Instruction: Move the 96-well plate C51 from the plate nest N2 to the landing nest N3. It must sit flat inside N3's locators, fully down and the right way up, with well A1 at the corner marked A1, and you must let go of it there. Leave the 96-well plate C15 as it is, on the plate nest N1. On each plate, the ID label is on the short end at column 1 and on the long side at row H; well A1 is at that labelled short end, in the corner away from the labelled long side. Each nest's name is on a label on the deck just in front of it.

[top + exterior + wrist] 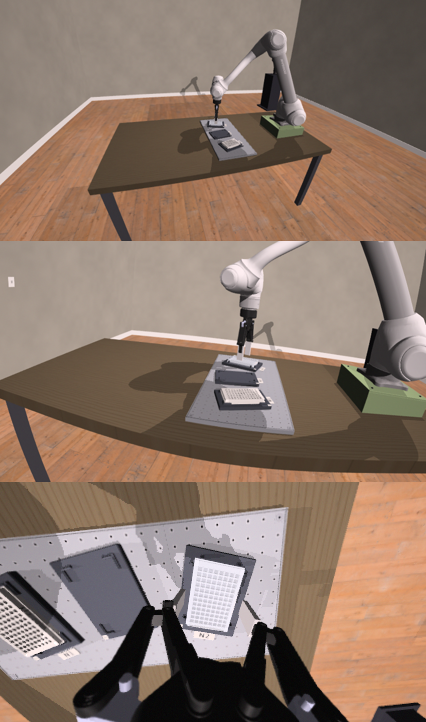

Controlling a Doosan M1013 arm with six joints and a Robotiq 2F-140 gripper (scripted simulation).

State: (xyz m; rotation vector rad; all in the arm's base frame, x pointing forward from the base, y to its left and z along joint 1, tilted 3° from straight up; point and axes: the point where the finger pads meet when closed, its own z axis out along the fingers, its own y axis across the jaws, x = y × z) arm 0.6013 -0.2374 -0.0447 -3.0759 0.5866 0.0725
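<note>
The nest N2 lies 5 cm below my hand. From my hand the other things lie so: landing nest N3 (3 cm ahead, 19 cm to the left, 5 cm below); then N3 label (6 cm behind, 18 cm to the left, 6 cm below); then N2 label (9 cm behind, 4 cm to the left, 6 cm below).
</note>
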